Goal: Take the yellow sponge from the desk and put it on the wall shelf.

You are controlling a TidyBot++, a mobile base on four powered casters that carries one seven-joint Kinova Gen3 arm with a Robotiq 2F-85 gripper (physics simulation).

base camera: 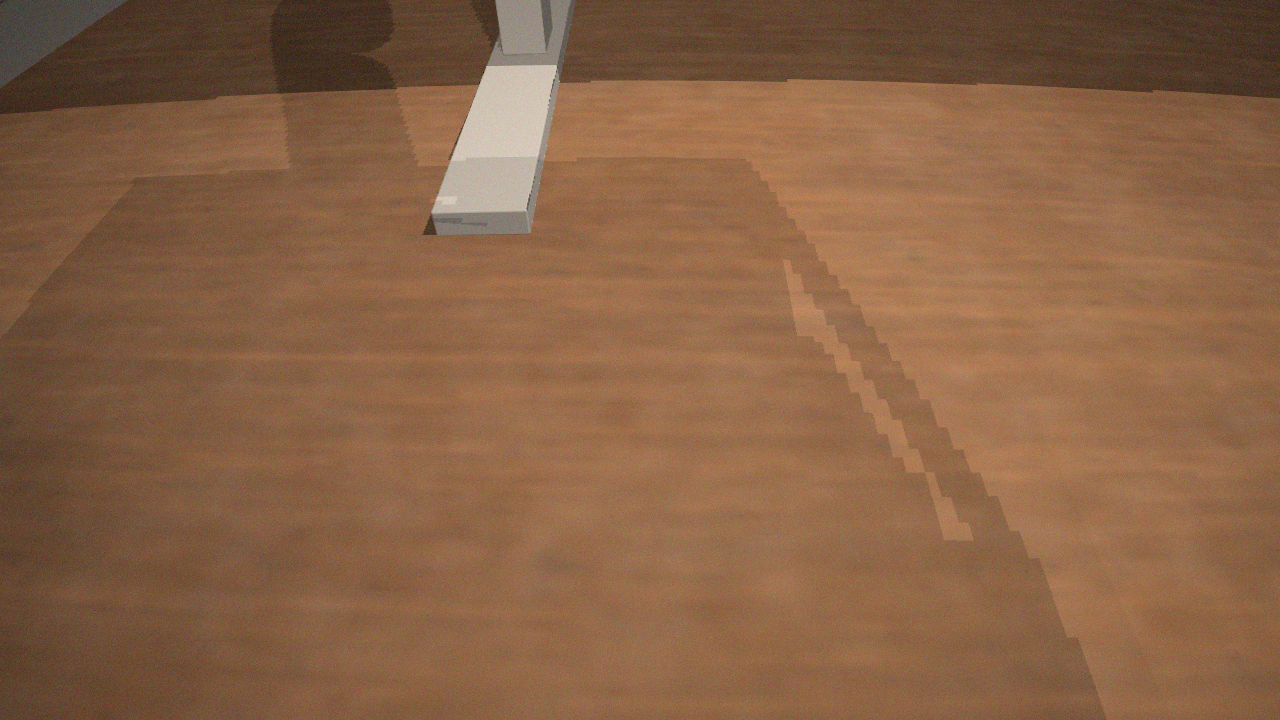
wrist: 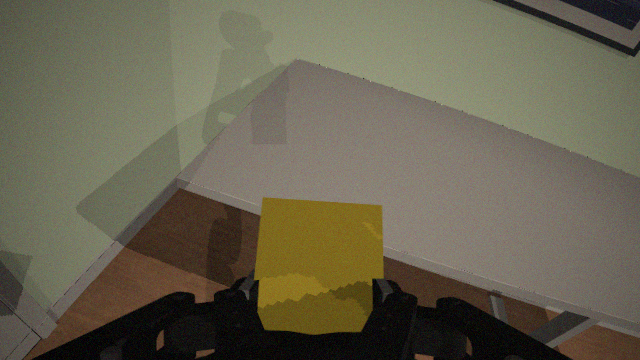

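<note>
The yellow sponge [wrist: 320, 245] is a yellow block at the lower middle of the wrist view. My gripper [wrist: 316, 288] is shut on it, with one black finger on each side. The sponge and gripper are in front of the near edge of a pale grey desk top [wrist: 425, 175], which runs from the middle to the right of the wrist view. The sponge covers part of that edge. The gripper and sponge do not show in the base camera view. I cannot make out the wall shelf in either view.
A pale desk foot [base camera: 505, 116] lies on the wooden floor [base camera: 626, 447], with an upright leg [base camera: 522, 26] on it. A green wall [wrist: 400, 45] stands behind the desk. A framed picture [wrist: 590, 30] hangs at top right. A pale box-like edge [wrist: 20, 325] shows at lower left.
</note>
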